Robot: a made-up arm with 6 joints.
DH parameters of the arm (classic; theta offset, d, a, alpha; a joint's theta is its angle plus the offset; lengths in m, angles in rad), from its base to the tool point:
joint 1: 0 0.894 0.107 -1.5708
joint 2: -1.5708 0 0.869 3.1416
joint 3: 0 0 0.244 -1.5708
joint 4: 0 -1.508 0 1.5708
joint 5: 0 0 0 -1.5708
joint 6: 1.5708 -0.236 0 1.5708
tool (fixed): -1.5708 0 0 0
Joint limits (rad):
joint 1: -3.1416..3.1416
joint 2: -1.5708..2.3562
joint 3: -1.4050..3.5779
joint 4: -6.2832..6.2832
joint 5: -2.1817..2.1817
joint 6: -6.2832..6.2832
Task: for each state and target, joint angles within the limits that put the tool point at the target. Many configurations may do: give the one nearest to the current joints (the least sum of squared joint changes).
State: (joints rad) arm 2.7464 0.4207 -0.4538 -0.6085 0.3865 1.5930
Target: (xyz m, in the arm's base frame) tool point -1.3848 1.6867 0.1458
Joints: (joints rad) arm 2.2813 1.0699 0.1612 -0.5943 0.3916 1.5930
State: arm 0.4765 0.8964 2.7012 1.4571 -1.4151 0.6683
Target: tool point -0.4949 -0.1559 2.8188
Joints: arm -0.1377 0.5814 2.7386 1.4357 -1.2560 0.6683
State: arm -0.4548 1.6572 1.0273 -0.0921 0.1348 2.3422
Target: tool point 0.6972 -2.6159 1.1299
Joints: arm -1.3089 1.2970 1.1378 -0.1039 0.1566 2.3422
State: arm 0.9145 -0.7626 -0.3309 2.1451 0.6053 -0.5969
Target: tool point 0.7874 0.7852 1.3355
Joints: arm 0.6665 -0.8983 -1.0406 2.2491 0.7886 -0.5969
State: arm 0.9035 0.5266 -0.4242 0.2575 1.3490 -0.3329
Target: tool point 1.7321 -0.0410 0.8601
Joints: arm -0.0419 0.3050 -0.5577 0.1359 1.4234 -0.3329
